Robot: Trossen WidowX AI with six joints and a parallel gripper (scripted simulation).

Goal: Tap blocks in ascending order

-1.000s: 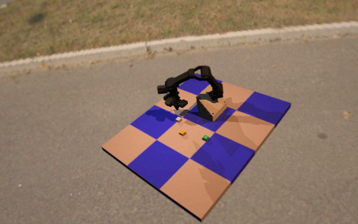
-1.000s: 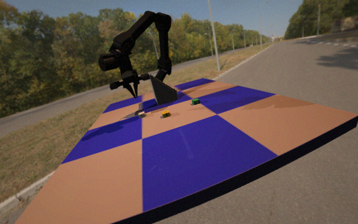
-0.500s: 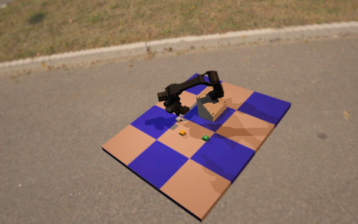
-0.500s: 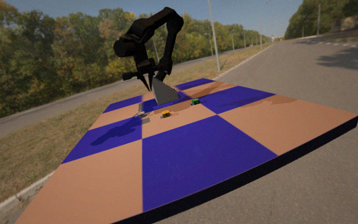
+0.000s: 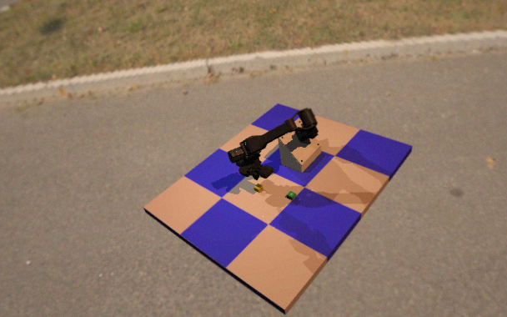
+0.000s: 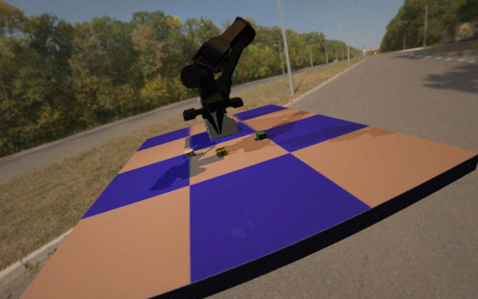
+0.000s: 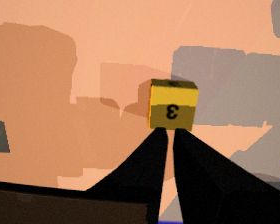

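The orange block lies 70 mm below my gripper tip, 10 mm to the right of it and 10 mm behind it. Round my gripper tip: green block 150 mm to the left, 70 mm below, 70 mm behind; white block 140 mm to the right, 80 mm behind, 70 mm below.
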